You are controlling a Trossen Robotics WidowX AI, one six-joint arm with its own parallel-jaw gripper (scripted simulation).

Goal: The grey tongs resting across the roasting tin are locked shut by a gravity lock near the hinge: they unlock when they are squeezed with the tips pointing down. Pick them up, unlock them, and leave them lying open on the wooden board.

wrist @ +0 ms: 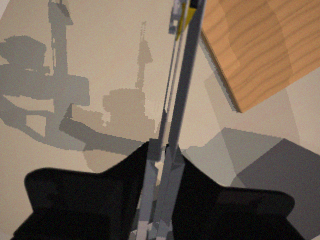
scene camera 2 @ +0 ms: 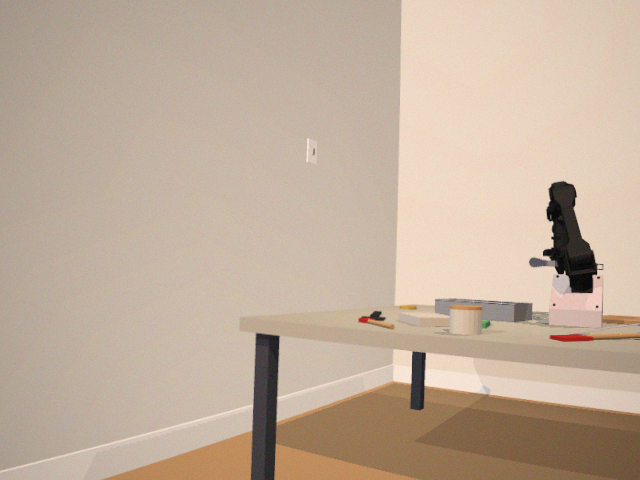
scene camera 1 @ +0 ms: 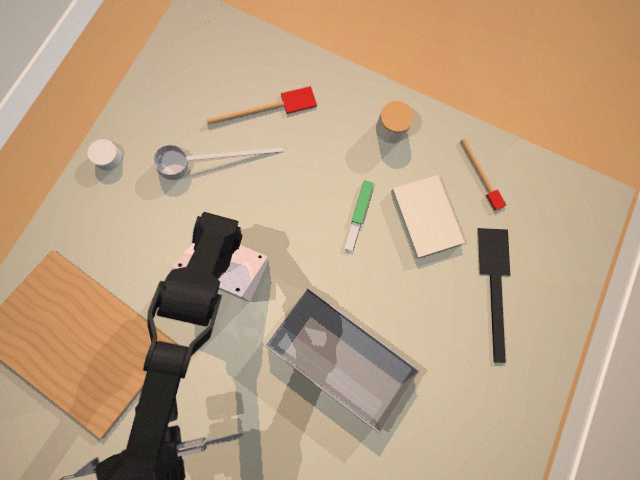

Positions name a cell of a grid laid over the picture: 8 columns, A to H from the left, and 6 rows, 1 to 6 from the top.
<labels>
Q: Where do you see a red spatula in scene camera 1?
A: D2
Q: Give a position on a wooden board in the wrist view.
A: G2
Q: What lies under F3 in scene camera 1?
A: A white block.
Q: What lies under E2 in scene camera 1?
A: A cork-lidded jar.
</labels>
